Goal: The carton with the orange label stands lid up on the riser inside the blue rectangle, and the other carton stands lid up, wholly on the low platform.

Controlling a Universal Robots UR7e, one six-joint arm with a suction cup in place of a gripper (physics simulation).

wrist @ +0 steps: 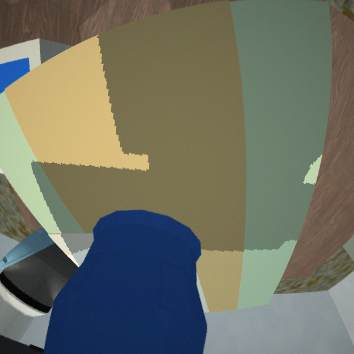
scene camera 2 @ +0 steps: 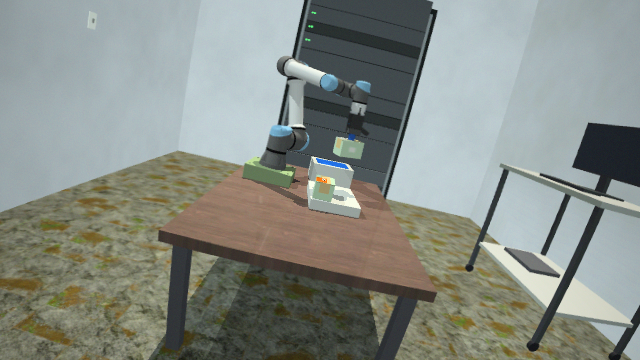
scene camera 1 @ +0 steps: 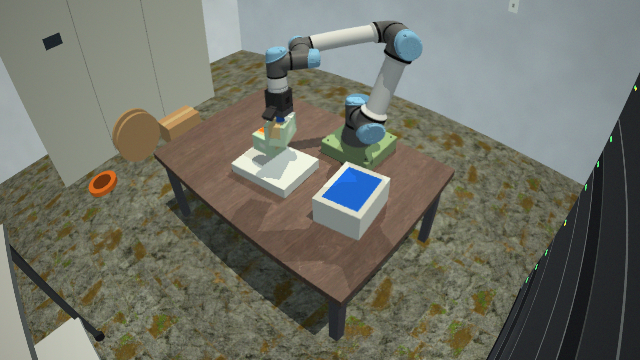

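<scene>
The orange-label carton (scene camera 1: 259, 142) (scene camera 2: 324, 190), pale green with a tan band, stands label up on the low white platform (scene camera 1: 302, 163) (scene camera 2: 345, 207), near its edge. The other carton (scene camera 1: 287, 131) (scene camera 2: 348, 148) (wrist: 200, 125) hangs upright in the air from my suction cup (scene camera 1: 280, 119) (scene camera 2: 351, 136) (wrist: 145, 235), which is on its top face. It partly hides the orange-label carton in the scene camera 1 view; the two show apart in the scene camera 2 view. The taller white riser (scene camera 1: 334, 215) (scene camera 2: 345, 177) (wrist: 50, 50) bears the blue rectangle (scene camera 1: 355, 187) (scene camera 2: 332, 164) (wrist: 15, 70), with no carton on it.
The green arm base (scene camera 1: 340, 150) (scene camera 2: 270, 175) stands on the wooden table (scene camera 1: 220, 190) (scene camera 2: 290, 245), beside the riser and platform. A dark rack cabinet (scene camera 1: 575, 240) (scene camera 2: 370, 65) stands past the table. A trolley (scene camera 2: 565, 305) with a monitor (scene camera 2: 610, 155) stands apart from the table.
</scene>
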